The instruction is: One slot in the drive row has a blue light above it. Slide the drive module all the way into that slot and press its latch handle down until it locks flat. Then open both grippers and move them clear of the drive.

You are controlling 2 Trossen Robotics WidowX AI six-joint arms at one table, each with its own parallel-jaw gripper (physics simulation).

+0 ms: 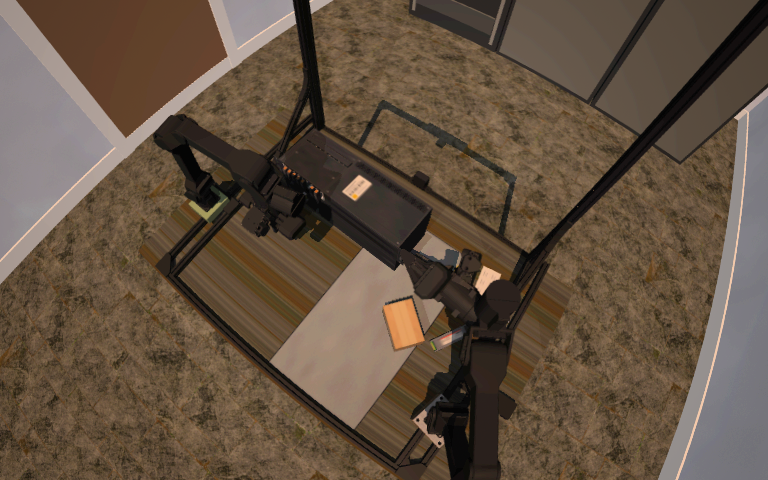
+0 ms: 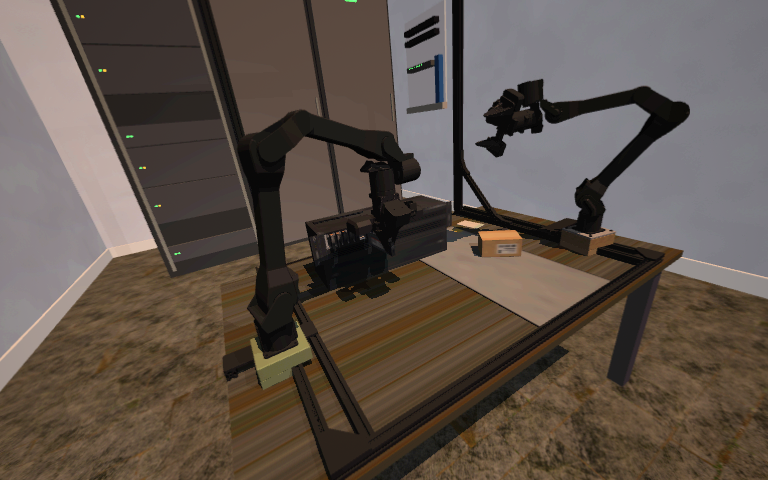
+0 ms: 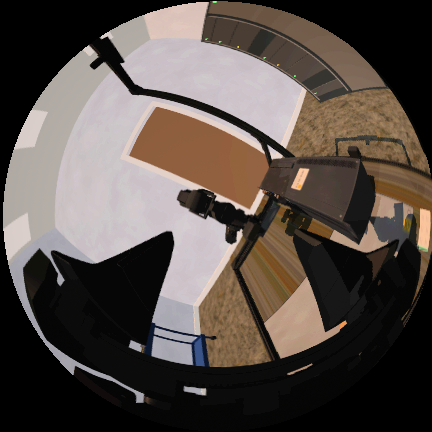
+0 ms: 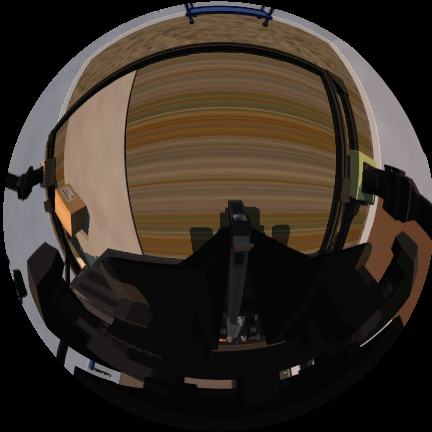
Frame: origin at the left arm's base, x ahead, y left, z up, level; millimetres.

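Seen in the pictures: left gripper, fingertip midpoint: [image 1: 408, 252] [image 2: 479, 130] [image 3: 235, 236]; right gripper, fingertip midpoint: [image 1: 279, 225] [image 2: 389, 250] [image 3: 262, 230] [image 4: 235, 232]; left arm's base, origin of the base link: [image 1: 440, 420] [image 2: 588, 229] [image 4: 41, 174]; right arm's base, origin of the base link: [image 1: 207, 200] [image 2: 278, 342] [image 4: 368, 178].
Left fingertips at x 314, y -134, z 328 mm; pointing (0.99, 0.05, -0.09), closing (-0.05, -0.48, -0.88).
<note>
Pixels of each thing's top centre, then the offset from my left fingertips to it. Level surfaces: height alone.
- black server chassis, middle of its top: [image 1: 350, 181] [image 3: 295, 175] [image 2: 376, 212] dx +308, dy -100, dz -214 mm
- slim dark drive module, middle of its top: [image 4: 236, 315] [image 2: 378, 231] [image 3: 260, 215] dx +356, dy +78, dz -213 mm
- cardboard box, middle of its top: [image 1: 403, 323] [image 4: 61, 212] [image 2: 499, 235] dx -62, dy +31, dz -327 mm
- grey mat, its level: dz -387 mm
- small tube, middle of its top: [image 1: 452, 334] dx -173, dy -61, dz -380 mm
- white card, middle of its top: [image 1: 486, 284] [image 2: 470, 224] dx -137, dy -247, dz -388 mm
The black server chassis [image 1: 377, 210] [image 2: 430, 224] [image 3: 326, 187] lies on the striped table, its drive row [image 1: 297, 180] [image 2: 336, 240] with orange tabs facing my right arm. My right gripper [image 1: 282, 216] [image 2: 388, 228] [image 4: 235, 232] is right in front of that row, shut on the slim dark drive module [image 4: 236, 266], whose far end reaches the slots. I cannot make out the blue light. My left gripper [image 1: 409, 259] [image 2: 497, 138] [image 3: 235, 236] is open and empty, raised high past the chassis's other end.
A cardboard box [image 1: 403, 323] [image 2: 500, 243] [image 4: 68, 207] lies on the grey mat [image 1: 334, 343] [image 2: 525, 281]. A small tube [image 1: 449, 339] and a white card [image 1: 488, 278] lie near the left arm. Black frame rails [image 1: 215, 319] and posts [image 1: 308, 62] [image 2: 457, 95] edge the table.
</note>
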